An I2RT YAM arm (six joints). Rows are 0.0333 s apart.
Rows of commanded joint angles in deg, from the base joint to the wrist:
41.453 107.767 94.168 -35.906 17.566 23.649
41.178 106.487 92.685 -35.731 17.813 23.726
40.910 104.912 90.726 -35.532 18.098 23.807
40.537 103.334 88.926 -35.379 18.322 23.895
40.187 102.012 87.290 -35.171 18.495 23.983
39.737 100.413 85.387 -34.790 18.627 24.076
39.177 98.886 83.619 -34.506 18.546 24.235
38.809 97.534 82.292 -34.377 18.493 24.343
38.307 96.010 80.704 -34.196 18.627 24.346
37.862 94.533 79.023 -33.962 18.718 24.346
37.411 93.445 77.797 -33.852 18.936 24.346
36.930 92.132 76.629 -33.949 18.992 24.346
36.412 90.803 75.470 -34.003 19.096 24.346
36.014 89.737 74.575 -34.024 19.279 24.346
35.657 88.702 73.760 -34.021 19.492 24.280
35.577 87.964 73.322 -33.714 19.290 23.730
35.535 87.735 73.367 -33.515 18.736 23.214
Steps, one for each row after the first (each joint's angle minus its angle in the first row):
-0.275 -1.280 -1.483 0.175 0.247 0.077
-0.543 -2.855 -3.442 0.374 0.532 0.158
-0.916 -4.433 -5.242 0.527 0.756 0.246
-1.266 -5.755 -6.878 0.735 0.929 0.334
-1.716 -7.354 -8.781 1.116 1.061 0.427
-2.276 -8.881 -10.549 1.400 0.980 0.586
-2.644 -10.233 -11.876 1.529 0.927 0.694
-3.146 -11.757 -13.464 1.710 1.061 0.697
-3.591 -13.234 -15.145 1.944 1.152 0.697
-4.042 -14.322 -16.371 2.054 1.370 0.697
-4.523 -15.635 -17.539 1.957 1.426 0.697
-5.041 -16.964 -18.698 1.903 1.530 0.697
-5.439 -18.030 -19.593 1.882 1.713 0.697
-5.796 -19.065 -20.408 1.885 1.926 0.631
-5.876 -19.803 -20.846 2.192 1.724 0.081
-5.918 -20.032 -20.801 2.391 1.170 -0.435

